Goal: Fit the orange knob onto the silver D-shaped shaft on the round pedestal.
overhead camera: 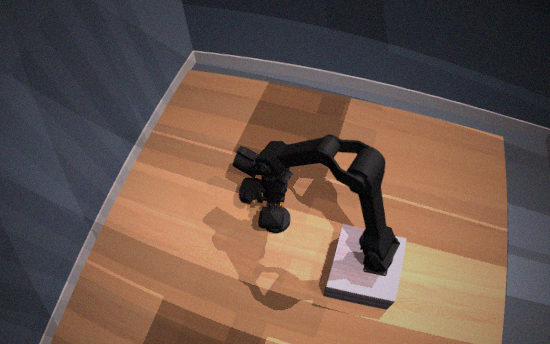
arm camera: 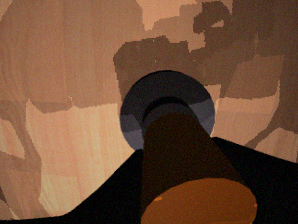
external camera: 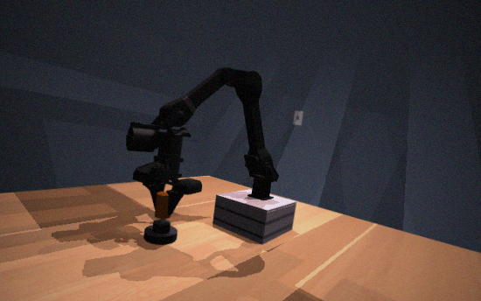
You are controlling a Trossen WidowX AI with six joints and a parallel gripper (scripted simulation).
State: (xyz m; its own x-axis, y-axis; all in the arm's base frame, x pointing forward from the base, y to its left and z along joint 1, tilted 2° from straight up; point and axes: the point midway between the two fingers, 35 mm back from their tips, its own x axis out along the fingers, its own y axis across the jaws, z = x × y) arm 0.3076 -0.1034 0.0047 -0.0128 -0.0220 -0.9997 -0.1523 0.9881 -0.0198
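The round pedestal lies 40 mm below my gripper tip. Also, from my gripper tip: orange knob (40 mm above).
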